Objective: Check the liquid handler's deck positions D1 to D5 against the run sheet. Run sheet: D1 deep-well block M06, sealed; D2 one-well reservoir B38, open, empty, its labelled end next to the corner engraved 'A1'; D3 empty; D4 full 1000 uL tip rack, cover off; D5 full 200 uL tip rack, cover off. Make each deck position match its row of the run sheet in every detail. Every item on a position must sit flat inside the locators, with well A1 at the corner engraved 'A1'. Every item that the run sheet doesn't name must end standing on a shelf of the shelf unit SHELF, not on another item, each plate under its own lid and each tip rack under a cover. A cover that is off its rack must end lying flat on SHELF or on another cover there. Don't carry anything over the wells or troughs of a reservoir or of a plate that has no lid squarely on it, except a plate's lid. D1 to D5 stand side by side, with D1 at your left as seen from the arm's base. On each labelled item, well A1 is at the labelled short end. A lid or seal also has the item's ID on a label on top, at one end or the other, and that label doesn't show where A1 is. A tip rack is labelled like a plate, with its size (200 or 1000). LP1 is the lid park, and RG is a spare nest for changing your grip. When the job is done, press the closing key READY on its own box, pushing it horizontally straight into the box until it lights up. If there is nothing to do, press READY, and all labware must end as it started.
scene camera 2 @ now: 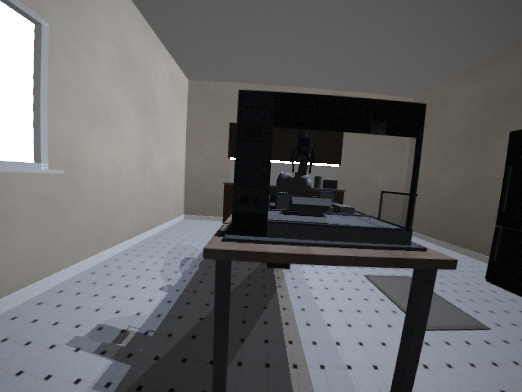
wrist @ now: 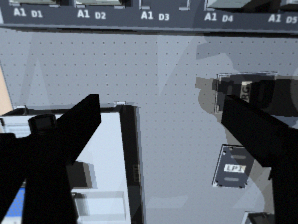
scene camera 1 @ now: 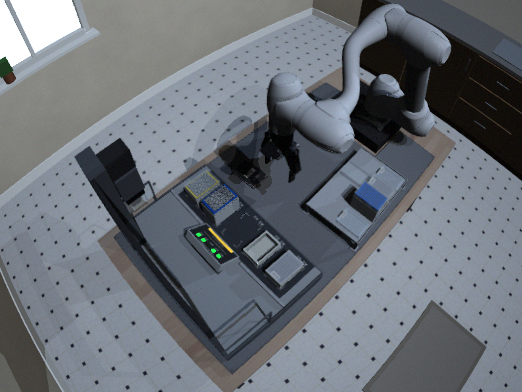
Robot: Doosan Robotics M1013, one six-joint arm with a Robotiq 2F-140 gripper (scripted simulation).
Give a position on a shelf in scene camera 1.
336, 195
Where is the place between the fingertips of the gripper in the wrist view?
At 161, 108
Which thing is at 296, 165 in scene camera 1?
The gripper.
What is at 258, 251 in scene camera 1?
A white one-well reservoir.
